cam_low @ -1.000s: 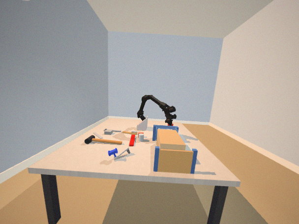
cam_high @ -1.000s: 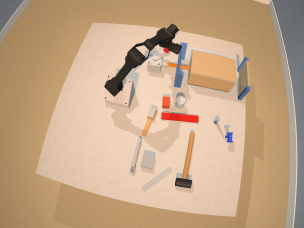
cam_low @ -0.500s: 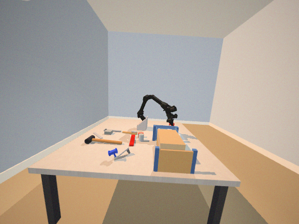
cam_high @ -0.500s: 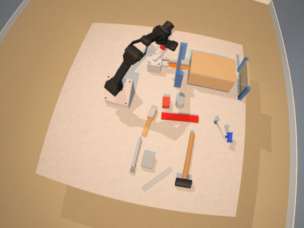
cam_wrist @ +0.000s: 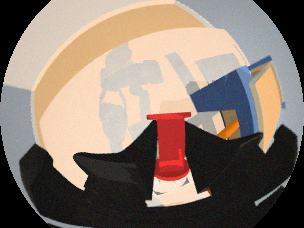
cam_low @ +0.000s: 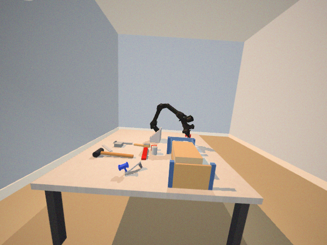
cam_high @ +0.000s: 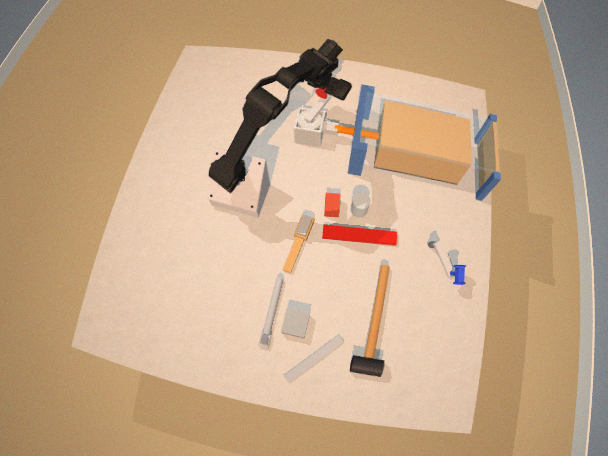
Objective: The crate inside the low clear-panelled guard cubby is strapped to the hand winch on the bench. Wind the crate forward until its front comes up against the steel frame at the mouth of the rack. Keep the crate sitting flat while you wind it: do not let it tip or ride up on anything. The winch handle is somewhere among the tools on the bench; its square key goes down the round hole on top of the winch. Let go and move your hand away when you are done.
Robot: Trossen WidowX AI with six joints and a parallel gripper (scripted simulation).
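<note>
The blue frame lies 110 mm ahead of my gripper tip, 120 mm to the right of it and 30 mm below it. The rest, counted from my gripper tip: winch: 60 mm behind, 120 mm to the right, 100 mm below; red knob: 10 mm behind, 20 mm to the right; red bar: 160 mm ahead, 460 mm to the right, 120 mm below.
</note>
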